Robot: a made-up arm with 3 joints. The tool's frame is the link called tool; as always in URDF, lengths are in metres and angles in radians.
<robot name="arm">
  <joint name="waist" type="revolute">
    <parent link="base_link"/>
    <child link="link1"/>
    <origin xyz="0 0 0.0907" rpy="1.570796 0 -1.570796"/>
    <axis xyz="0 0 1"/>
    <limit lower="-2.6" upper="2.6" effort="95" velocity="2.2"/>
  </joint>
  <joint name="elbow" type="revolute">
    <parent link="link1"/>
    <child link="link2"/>
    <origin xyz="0.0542 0.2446 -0.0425" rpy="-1.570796 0 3.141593"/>
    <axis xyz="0 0 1"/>
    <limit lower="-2.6" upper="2.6" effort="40" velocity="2.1"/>
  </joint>
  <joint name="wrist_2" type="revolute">
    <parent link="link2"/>
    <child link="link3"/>
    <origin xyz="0.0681 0.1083 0.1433" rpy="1.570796 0 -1.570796"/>
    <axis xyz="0 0 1"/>
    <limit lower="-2.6" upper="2.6" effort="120" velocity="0.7"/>
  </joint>
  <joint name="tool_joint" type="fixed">
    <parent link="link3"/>
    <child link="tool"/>
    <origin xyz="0.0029 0.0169 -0.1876" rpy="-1.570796 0 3.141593"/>
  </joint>
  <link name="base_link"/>
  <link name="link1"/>
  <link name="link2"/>
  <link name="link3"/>
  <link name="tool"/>
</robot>
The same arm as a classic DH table. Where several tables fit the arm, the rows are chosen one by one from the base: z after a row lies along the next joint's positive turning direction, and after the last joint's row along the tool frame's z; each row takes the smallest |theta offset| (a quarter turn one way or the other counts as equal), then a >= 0, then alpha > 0; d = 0 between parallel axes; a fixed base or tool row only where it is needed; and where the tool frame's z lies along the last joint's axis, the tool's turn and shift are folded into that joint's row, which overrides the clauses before.
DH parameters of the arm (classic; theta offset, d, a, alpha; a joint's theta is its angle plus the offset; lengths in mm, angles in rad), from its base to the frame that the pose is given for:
base (fixed): -1.5708 90.7 0.0 1.5708
waist: 0.0000 -42.5 54.2 1.5708
elbow: -1.5708 -101.3 108.3 -1.5708
wrist_2: 0.0000 -255.7 -2.9 -1.5708
tool (fixed): 0.0000 -16.9 0.0 0.0000
Joint limits (rad, base to tool): -2.6000..2.6000 -2.6000..2.6000 -2.6000..2.6000

